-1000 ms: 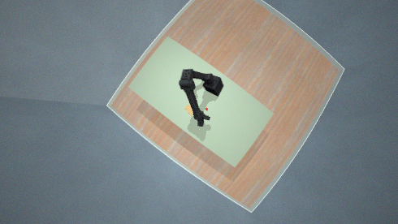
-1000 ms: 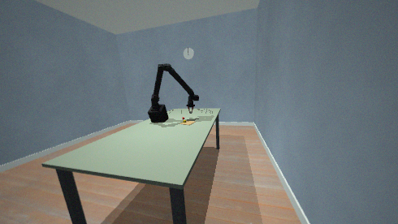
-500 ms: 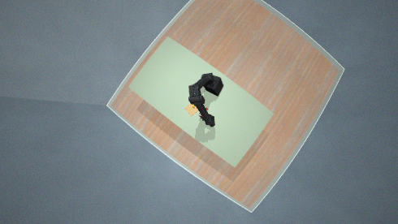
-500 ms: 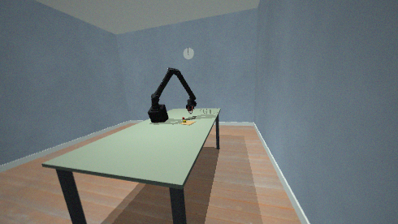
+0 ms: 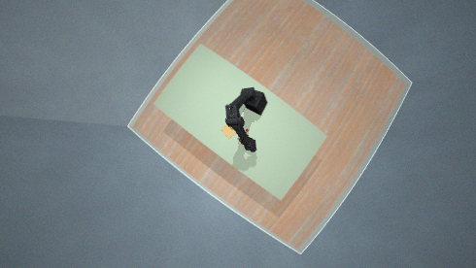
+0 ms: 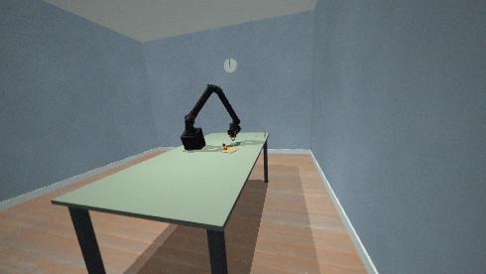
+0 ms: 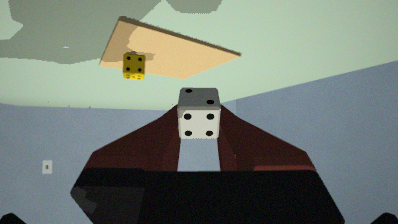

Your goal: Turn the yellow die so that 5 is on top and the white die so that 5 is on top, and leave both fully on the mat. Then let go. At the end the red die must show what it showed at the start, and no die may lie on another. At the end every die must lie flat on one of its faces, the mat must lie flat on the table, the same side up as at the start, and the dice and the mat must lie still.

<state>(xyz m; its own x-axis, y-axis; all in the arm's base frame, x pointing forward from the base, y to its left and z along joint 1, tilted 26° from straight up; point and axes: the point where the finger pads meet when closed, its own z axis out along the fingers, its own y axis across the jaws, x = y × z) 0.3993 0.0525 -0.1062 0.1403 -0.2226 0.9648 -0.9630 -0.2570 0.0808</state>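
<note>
The red die is 11 cm behind my hand, 4 cm to the left of it and 7 cm below it. Also, from my hand: tan mat (1 cm behind, 12 cm to the right, 8 cm below); then yellow die (5 cm behind, 12 cm to the right, 7 cm below); then white die (right at my hand).
</note>
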